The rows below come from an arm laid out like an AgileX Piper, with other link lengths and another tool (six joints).
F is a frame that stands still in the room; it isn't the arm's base.
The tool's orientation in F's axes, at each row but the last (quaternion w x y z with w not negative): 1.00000 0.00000 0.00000 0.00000; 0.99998 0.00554 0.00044 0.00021; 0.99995 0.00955 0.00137 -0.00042; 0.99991 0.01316 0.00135 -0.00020; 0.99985 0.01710 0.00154 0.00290; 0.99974 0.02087 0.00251 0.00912; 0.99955 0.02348 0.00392 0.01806; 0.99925 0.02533 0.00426 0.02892; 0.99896 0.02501 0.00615 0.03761; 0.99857 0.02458 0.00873 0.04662
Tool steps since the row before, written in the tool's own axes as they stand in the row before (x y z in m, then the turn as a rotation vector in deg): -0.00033 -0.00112 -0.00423 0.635 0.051 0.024; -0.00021 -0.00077 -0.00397 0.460 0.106 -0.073; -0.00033 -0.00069 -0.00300 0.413 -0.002 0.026; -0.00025 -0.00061 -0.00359 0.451 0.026 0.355; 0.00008 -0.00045 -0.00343 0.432 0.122 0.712; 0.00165 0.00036 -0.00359 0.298 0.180 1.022; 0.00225 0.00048 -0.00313 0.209 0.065 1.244; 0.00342 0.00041 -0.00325 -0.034 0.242 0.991; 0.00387 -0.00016 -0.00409 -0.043 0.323 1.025; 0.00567 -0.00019 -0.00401 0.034 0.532 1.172
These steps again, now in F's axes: -0.00033 -0.00112 -0.00423 0.635 0.051 0.024; -0.00021 -0.00073 -0.00398 0.460 0.107 -0.072; -0.00034 -0.00063 -0.00301 0.413 -0.003 0.025; -0.00026 -0.00052 -0.00360 0.452 0.016 0.354; 0.00007 -0.00033 -0.00344 0.434 0.100 0.714; 0.00162 0.00054 -0.00358 0.300 0.143 1.027; 0.00220 0.00071 -0.00312 0.217 0.014 1.244; 0.00336 0.00077 -0.00325 -0.038 0.189 1.002; 0.00381 0.00034 -0.00413 -0.053 0.268 1.040; 0.00558 0.00053 -0.00410 0.008 0.476 1.196
